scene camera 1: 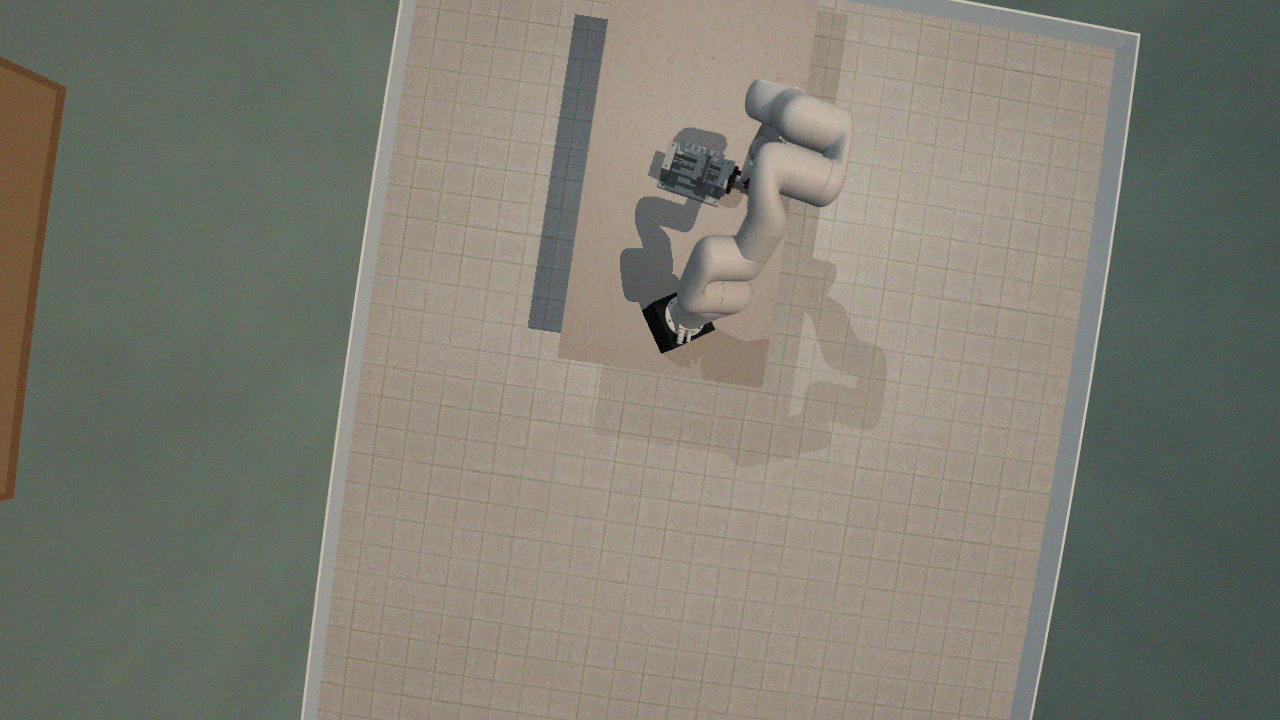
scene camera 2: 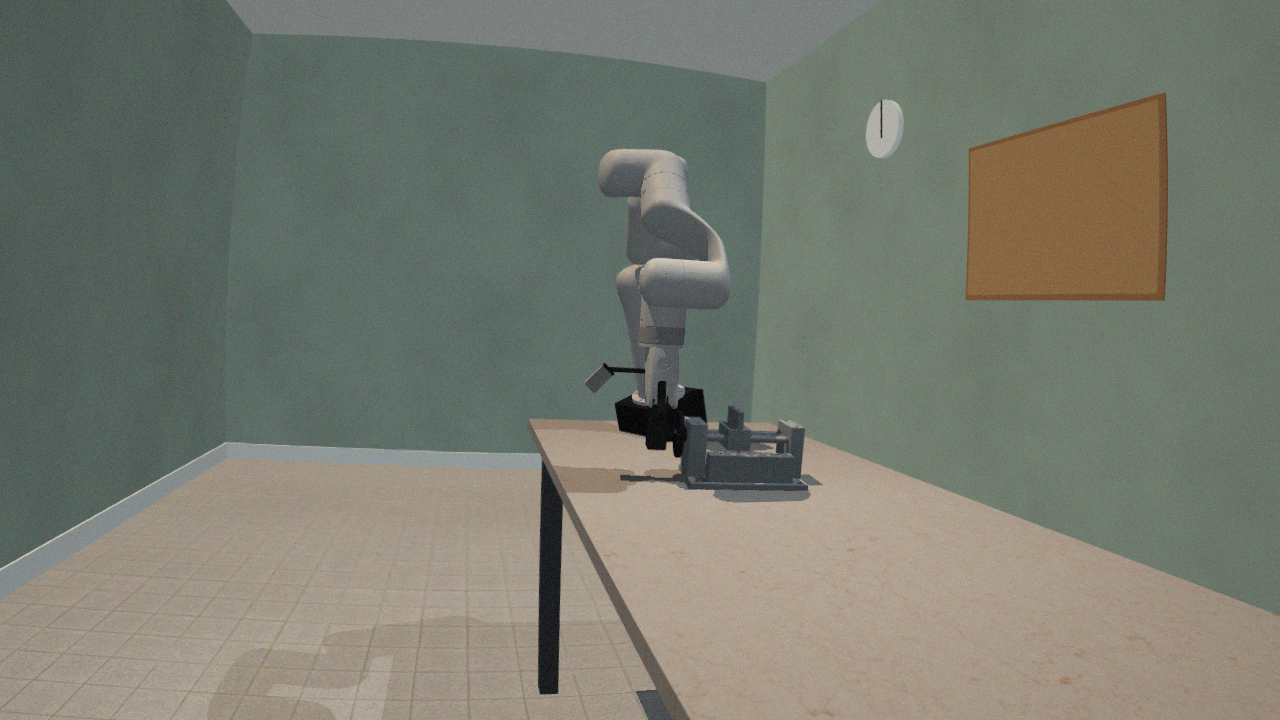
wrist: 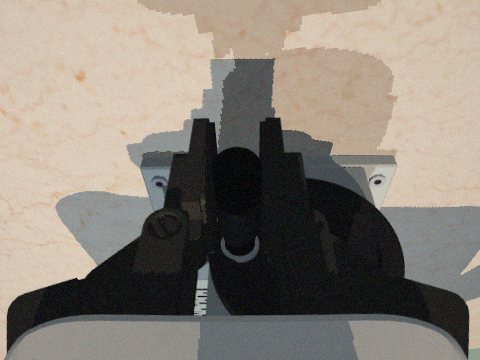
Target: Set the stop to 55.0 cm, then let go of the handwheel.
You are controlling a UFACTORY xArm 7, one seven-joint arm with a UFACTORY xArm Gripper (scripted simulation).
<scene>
In view: my gripper (scene camera 2: 655,448) and a grey slide (scene camera 2: 724,470).
My gripper shows as well in the wrist view (wrist: 238,147). The grey slide also shows in scene camera 1 (scene camera 1: 675,183) and in the wrist view (wrist: 349,171).
</scene>
